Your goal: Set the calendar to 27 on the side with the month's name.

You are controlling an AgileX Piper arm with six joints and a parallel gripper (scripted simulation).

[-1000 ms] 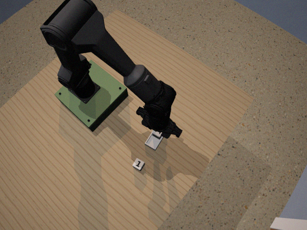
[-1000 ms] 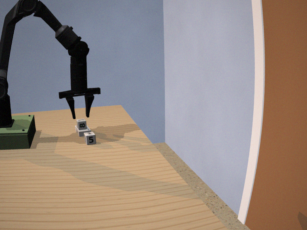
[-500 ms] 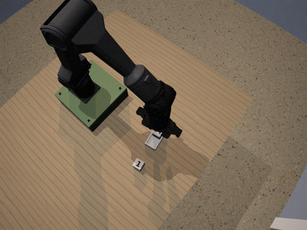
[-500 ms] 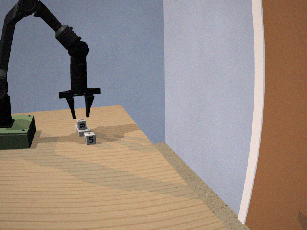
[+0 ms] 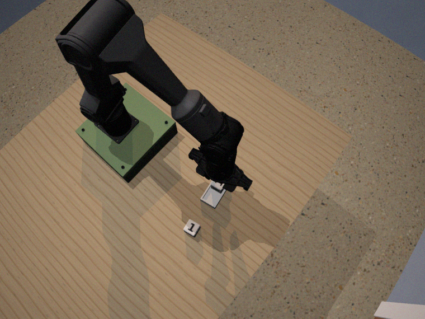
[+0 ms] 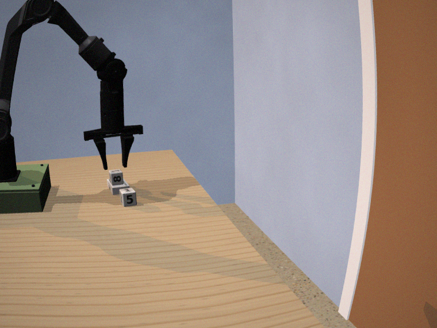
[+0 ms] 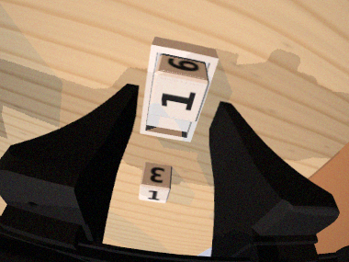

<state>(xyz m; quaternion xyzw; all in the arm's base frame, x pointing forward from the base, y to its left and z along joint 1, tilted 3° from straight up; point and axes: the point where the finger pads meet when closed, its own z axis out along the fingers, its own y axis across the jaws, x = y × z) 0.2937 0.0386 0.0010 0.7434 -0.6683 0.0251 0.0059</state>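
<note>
Now: the white tray 4 cm below my hand and 2 cm to the right of it.
</note>
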